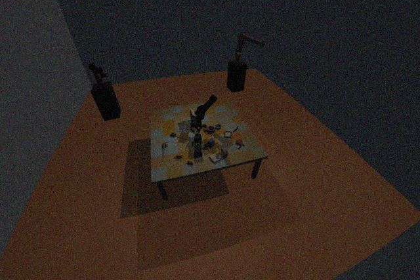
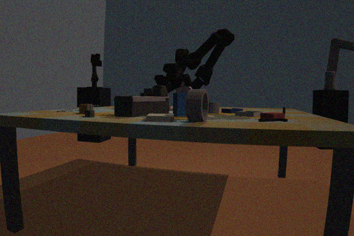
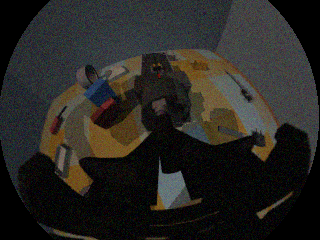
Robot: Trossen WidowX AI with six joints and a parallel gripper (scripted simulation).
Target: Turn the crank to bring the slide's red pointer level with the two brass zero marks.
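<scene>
The red pointer lies 11 cm ahead of my gripper tip, 5 cm to the right of it and 1 cm below it. The rest, counted from my gripper tip: blue block: 17 cm ahead, 11 cm to the left, 5 cm below; then yellow block: 30 cm to the right, 20 cm ahead, 7 cm below; then dark crank handle: 2 cm behind, 2 cm above, 1 cm to the left.
</scene>
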